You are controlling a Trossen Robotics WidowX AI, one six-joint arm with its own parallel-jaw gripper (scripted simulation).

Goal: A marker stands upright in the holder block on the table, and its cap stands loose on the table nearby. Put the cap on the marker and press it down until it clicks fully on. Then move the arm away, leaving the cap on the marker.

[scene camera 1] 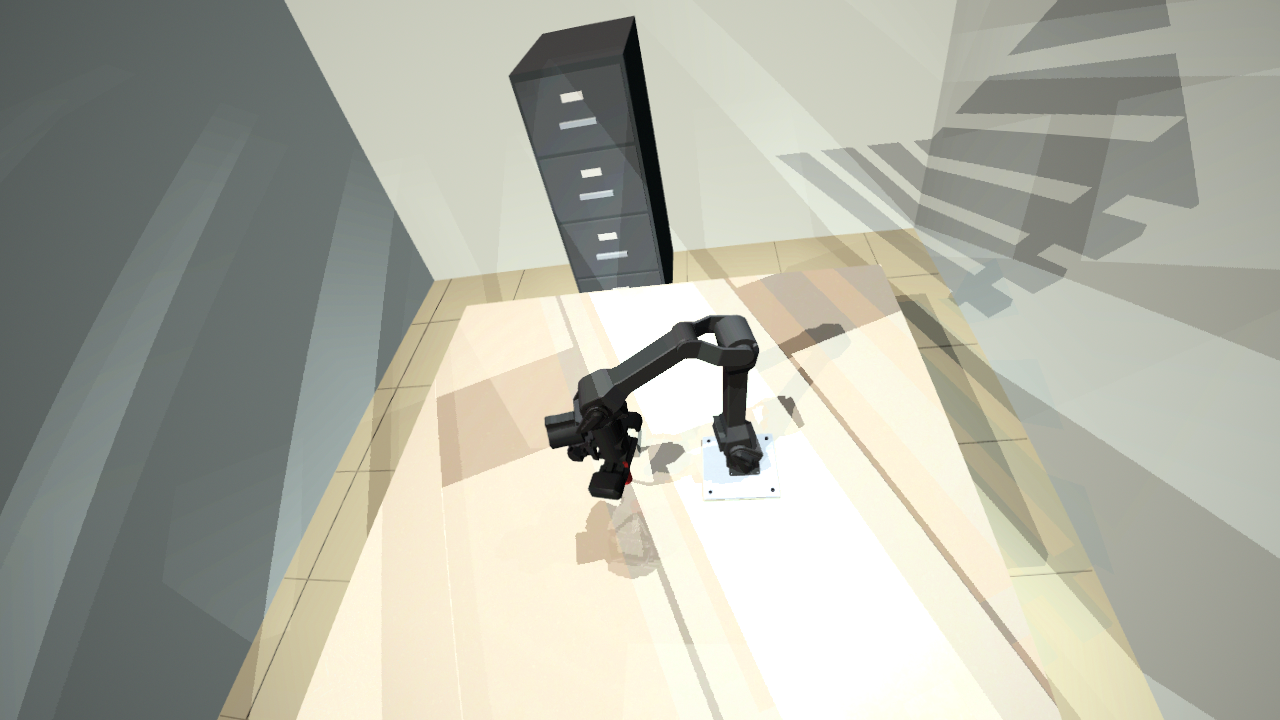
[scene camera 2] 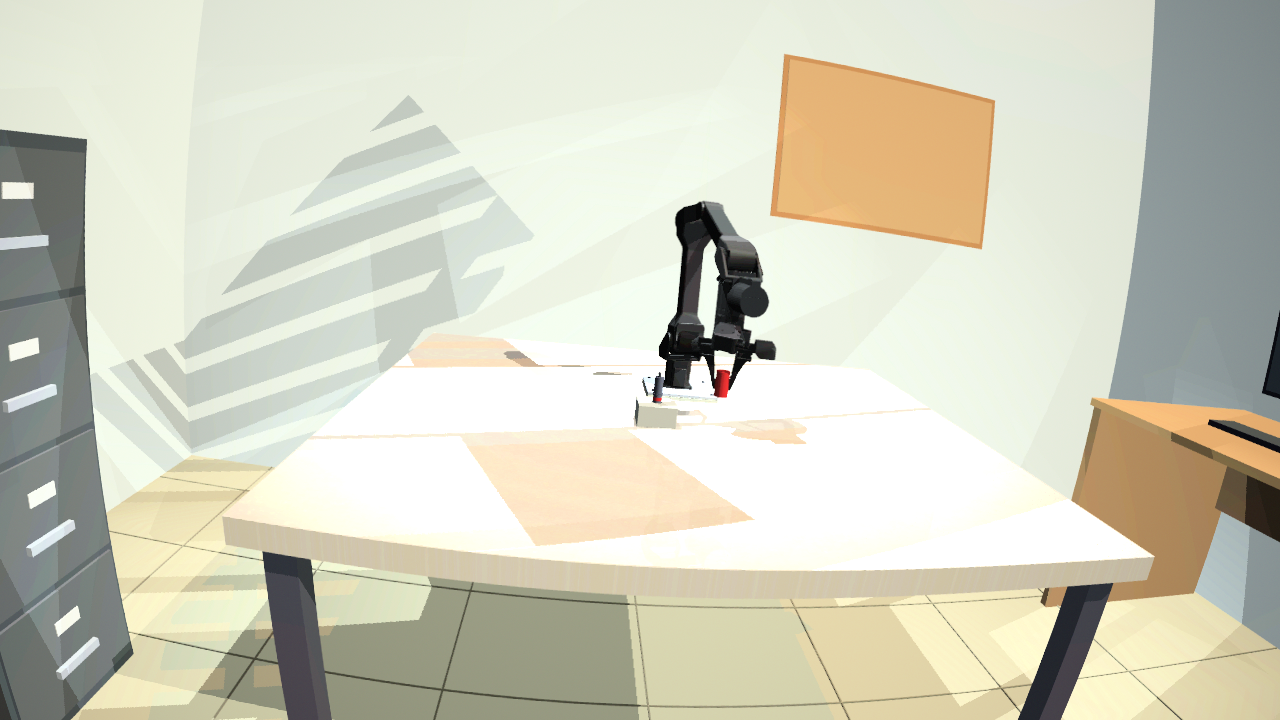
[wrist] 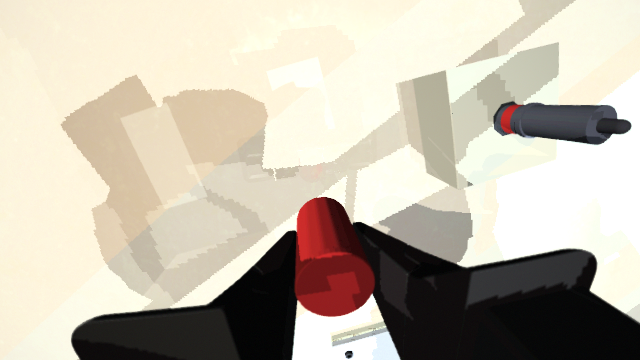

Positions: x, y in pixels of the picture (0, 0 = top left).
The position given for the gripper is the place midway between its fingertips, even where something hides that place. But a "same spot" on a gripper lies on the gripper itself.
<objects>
gripper: scene camera 1; scene camera 2; wrist 325, 234
same spot on gripper: (scene camera 2: 742, 356) = (scene camera 1: 605, 470)
</objects>
